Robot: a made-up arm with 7 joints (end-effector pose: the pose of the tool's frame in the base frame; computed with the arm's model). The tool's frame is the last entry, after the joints.
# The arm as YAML. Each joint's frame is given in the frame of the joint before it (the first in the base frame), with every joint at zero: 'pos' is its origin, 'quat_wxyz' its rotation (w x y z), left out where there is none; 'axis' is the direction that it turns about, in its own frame. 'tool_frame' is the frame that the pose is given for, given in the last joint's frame.
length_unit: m
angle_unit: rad
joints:
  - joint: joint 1
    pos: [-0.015, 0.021, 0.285]
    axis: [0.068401, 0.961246, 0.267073]
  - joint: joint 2
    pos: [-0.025, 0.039, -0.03]
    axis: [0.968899, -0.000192, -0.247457]
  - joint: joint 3
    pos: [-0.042, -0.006, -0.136]
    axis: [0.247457, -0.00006, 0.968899]
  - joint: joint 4
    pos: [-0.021, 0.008, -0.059]
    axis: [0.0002, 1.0, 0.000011]
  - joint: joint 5
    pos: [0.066, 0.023, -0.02]
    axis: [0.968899, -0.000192, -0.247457]
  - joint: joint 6
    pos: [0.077, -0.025, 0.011]
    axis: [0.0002, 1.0, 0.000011]
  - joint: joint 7
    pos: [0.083, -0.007, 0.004]
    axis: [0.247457, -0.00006, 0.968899]
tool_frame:
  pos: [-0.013, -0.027, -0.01]
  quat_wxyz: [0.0, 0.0, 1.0, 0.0]
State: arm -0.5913 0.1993 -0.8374 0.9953 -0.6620 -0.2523 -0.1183
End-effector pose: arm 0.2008 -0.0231 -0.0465 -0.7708 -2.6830 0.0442
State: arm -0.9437 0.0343 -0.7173 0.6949 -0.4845 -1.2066 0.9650
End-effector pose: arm 0.2368 -0.1039 0.1813 -0.3457 2.0590 -0.8803
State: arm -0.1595 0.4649 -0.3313 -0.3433 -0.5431 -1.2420 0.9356
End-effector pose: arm 0.0685 0.0725 0.2199 -0.6484 1.6793 -0.9972
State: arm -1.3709 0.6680 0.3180 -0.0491 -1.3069 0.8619 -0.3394
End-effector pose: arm 0.2007 0.1231 0.3791 1.3001 2.0321 -0.5974
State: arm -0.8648 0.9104 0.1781 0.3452 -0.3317 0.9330 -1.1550
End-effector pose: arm 0.2532 0.2269 0.2215 -0.9689 -2.6678 0.1995
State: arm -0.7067 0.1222 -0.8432 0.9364 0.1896 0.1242 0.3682
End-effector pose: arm 0.1877 -0.0595 -0.0815 -0.7927 -2.6150 -1.3404
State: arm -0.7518 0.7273 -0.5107 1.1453 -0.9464 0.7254 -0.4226
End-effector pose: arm 0.2505 0.2142 0.0141 0.0350 -2.0850 0.3828
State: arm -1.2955 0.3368 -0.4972 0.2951 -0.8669 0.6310 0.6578
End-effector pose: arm 0.3048 -0.0771 0.2511 0.2112 3.0625 0.1073
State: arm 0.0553 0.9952 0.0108 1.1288 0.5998 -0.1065 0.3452
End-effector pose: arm -0.0443 0.3682 -0.0170 -0.0147 -1.4798 -1.7836
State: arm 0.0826 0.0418 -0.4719 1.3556 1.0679 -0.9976 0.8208
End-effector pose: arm -0.1853 -0.0324 -0.1013 -1.1227 -2.7790 -0.5132
